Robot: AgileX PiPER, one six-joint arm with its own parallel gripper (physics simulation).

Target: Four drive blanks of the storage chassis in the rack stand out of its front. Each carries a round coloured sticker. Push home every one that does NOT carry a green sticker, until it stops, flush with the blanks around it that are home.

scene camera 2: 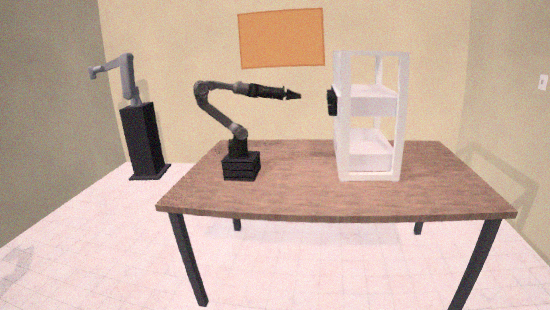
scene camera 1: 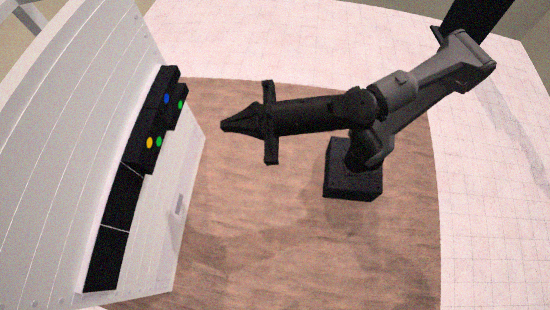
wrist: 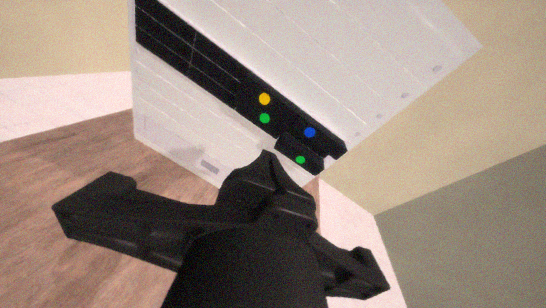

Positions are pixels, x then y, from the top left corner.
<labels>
white rack: scene camera 2 356,149; scene camera 1; wrist
same spot on white rack: (wrist: 352,73) = (scene camera 1: 119,61)
</labels>
